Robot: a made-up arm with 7 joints.
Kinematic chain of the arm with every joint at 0, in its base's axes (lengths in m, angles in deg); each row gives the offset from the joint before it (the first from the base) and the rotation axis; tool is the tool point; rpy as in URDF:
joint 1: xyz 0 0 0.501 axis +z
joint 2: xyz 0 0 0 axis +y
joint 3: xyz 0 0 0.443 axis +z
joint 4: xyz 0.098 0 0 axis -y
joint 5: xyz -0.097 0 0.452 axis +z
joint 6: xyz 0 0 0 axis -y
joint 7: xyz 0.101 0 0 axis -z
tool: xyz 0 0 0 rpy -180 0 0
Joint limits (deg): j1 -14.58..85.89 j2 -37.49..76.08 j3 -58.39..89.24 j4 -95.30..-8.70 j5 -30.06..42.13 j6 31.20..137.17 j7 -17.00..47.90
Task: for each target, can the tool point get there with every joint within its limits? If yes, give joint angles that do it. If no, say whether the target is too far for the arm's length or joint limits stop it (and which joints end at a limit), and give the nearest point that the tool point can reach.
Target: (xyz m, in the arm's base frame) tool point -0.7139 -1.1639 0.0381
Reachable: no: too far | nearest point -0.6239 -0.2568 0.8112 | short by 1.195 m
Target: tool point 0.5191 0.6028 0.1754
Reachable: yes | joints 67.43 66.70 -22.48 -88.50 2.82 96.26 23.80
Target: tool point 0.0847 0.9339 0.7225
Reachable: yes | joints 75.01 47.96 17.57 -50.66 22.20 66.60 36.70
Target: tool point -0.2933 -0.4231 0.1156
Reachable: no: joint limits stop it (at a limit: joint 1, joint 2, joint 4, joint 6) | nearest point 0.3367 -0.5998 0.2689 | short by 0.672 m
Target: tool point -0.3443 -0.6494 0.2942
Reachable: no: joint limits stop it (at a limit: joint 1, joint 2, joint 3, joint 4, joint 6) | nearest point 0.3219 -0.6283 0.3171 | short by 0.667 m
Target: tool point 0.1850 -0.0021 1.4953
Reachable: yes | joints 69.73 -11.05 -34.49 -31.45 -23.90 88.37 6.38
